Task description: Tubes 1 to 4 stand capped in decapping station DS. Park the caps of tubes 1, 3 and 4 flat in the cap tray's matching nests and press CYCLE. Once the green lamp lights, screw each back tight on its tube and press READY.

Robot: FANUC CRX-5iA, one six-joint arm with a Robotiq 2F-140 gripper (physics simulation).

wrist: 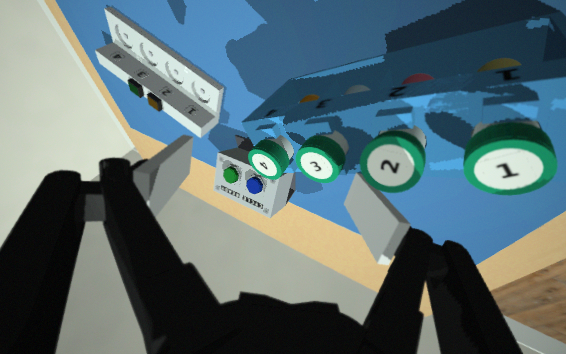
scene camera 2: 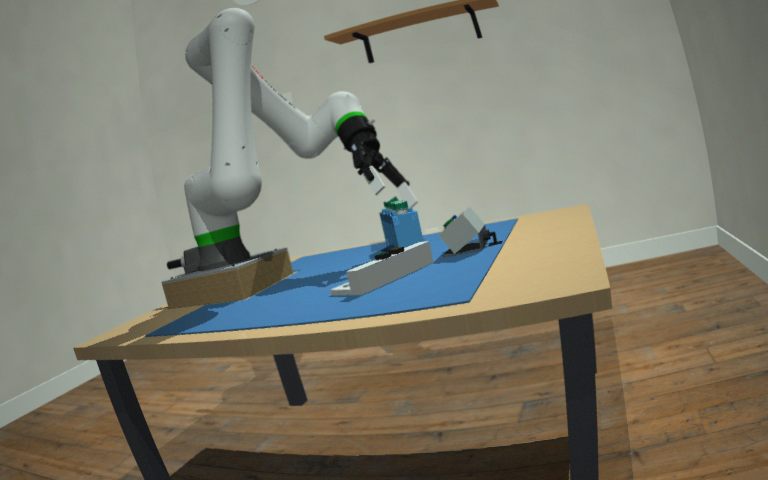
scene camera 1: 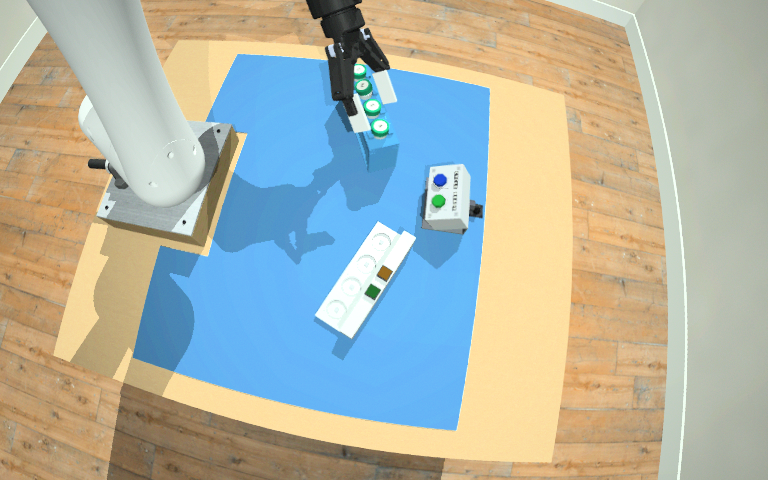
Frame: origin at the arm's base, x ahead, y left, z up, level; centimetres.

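Seen in the pictures: gripper, fingertip midpoint: (wrist: pixel 274 172) (scene camera 2: pixel 397 198) (scene camera 1: pixel 377 115); arm's base, link origin: (scene camera 2: pixel 224 264).
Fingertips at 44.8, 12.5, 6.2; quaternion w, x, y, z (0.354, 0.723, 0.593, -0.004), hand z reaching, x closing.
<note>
Pixels of each thing's top centre, then the offset from my fingertips to it, as dx, dy, dz.
- white cap tray, top centre: (scene camera 1: pixel 365 273) (wrist: pixel 140 82) (scene camera 2: pixel 378 252) +1.5, -28.4, -7.7
- amber lamp, top centre: (scene camera 1: pixel 384 272) (wrist: pixel 152 103) +4.9, -27.8, -7.7
- tilted button box, top centre: (wrist: pixel 238 197) (scene camera 1: pixel 453 188) (scene camera 2: pixel 458 211) +15.8, -11.1, -4.7
- blue button, top centre: (wrist: pixel 251 190) (scene camera 1: pixel 441 178) +13.6, -8.8, -5.6
- green button, top centre: (wrist: pixel 227 179) (scene camera 1: pixel 440 199) +13.5, -13.3, -5.6
Green caps 1 (scene camera 1: pixel 359 70) (wrist: pixel 509 167), 2 (scene camera 1: pixel 363 86) (wrist: pixel 391 165), 3 (scene camera 1: pixel 372 106) (wrist: pixel 317 164) and 4 (scene camera 1: pixel 380 126) (wrist: pixel 266 162) sit on their tubes in blue station DS (scene camera 1: pixel 382 157) (scene camera 2: pixel 402 229). My gripper (scene camera 1: pixel 372 100) (scene camera 2: pixel 391 189) (wrist: pixel 274 172) is open and empty, tilted above the station, its tips just above cap height in scene camera 2. The white cap tray (scene camera 1: pixel 399 249) (scene camera 2: pixel 390 268) (wrist: pixel 129 65) has four empty nests. Its green lamp (scene camera 1: pixel 372 291) (wrist: pixel 135 87) and amber lamp (scene camera 1: pixel 384 272) (wrist: pixel 155 102) look dull.
The tilted button box (scene camera 1: pixel 447 216) (scene camera 2: pixel 461 232) (wrist: pixel 282 192) stands past the cap 4 end of the station. It carries a blue button (scene camera 1: pixel 440 180) (wrist: pixel 254 185) and a green button (scene camera 1: pixel 438 200) (wrist: pixel 230 175). A wall shelf (scene camera 2: pixel 413 19) hangs behind the table.
</note>
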